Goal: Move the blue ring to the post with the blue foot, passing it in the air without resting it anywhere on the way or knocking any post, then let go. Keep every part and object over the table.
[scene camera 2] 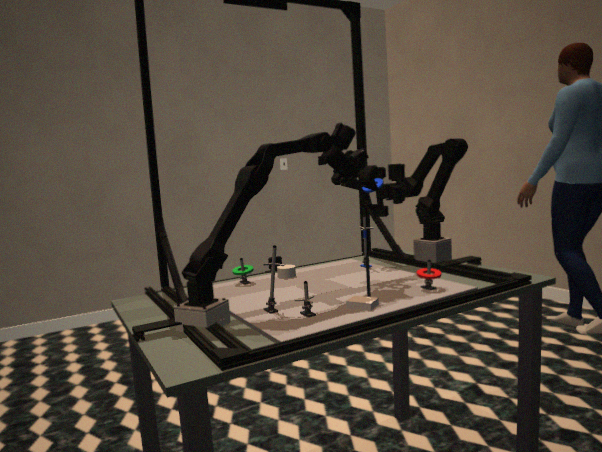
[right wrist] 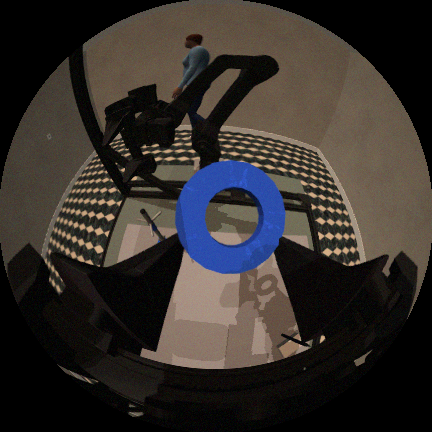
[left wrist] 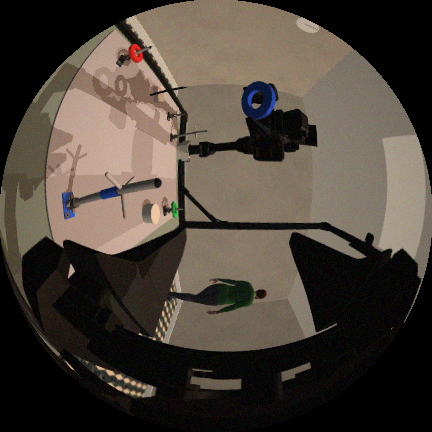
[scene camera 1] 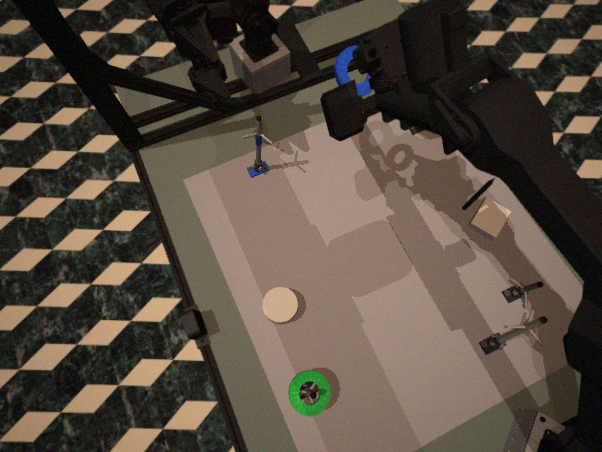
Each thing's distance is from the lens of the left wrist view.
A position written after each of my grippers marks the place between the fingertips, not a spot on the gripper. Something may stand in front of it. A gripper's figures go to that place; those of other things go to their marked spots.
my left gripper point(left wrist: 240, 236): 10 cm
my right gripper point(left wrist: 246, 101): 25 cm
blue ring point(left wrist: 264, 109): 22 cm
post with blue foot point(left wrist: 67, 212): 28 cm
The marked spots on the post with blue foot and the blue ring are 35 cm apart.
